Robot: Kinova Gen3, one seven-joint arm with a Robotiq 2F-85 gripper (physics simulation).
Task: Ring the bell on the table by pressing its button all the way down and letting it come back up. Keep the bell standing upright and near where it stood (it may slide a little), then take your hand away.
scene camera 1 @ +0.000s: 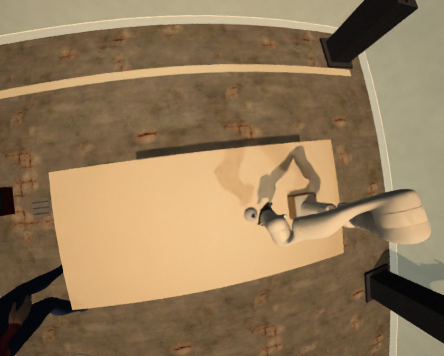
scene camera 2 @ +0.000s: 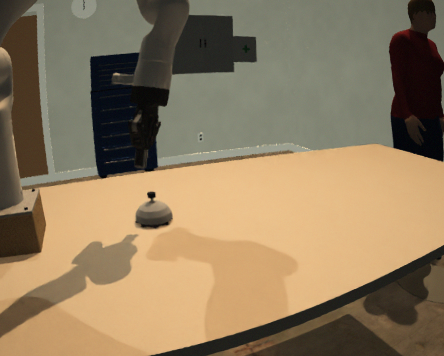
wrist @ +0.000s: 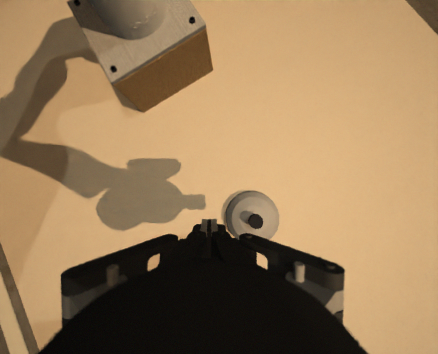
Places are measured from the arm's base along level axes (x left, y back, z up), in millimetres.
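Pixels of known places: gripper, fingertip midpoint: point(scene camera 1: 261, 210) point(scene camera 2: 140, 168) point(wrist: 209, 229); arm's base at its link origin: point(scene camera 1: 307, 208) point(scene camera 2: 4, 202) point(wrist: 136, 10).
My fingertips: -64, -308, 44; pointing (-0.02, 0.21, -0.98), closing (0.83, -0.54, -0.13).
Ahead of a thing's pixels: the offset from my fingertips to its top centre, as dx, dy, dz. Level surfaces: height alone.
A grey dome bell {+42, -28, -68} point(scene camera 1: 250, 214) point(scene camera 2: 154, 214) point(wrist: 266, 214) stands upright on the table {dz -134} point(scene camera 1: 150, 235) point(scene camera 2: 325, 200) point(wrist: 350, 150). Its black button {+42, -28, -68} point(scene camera 2: 151, 195) point(wrist: 255, 221) sticks up at the top and is not touched. My gripper point(scene camera 2: 141, 167) point(wrist: 209, 229) is shut and empty, with its fingertips pointing down. In scene camera 2 the fingertips hang above the height of the button and a little to its left. In the wrist view the bell lies just right of the fingertips, and the gripper's body covers a small part of its lower edge. In scene camera 1 the fingertips are hidden by the arm.
The arm's base block point(scene camera 1: 292, 206) point(scene camera 2: 20, 232) point(wrist: 165, 75) stands on the table near the bell. A person point(scene camera 1: 25, 305) point(scene camera 2: 417, 80) stands beyond the table's far end. A blue cabinet point(scene camera 2: 115, 120) stands by the wall behind the arm. Dark posts point(scene camera 1: 370, 32) point(scene camera 1: 410, 297) stand off the table.
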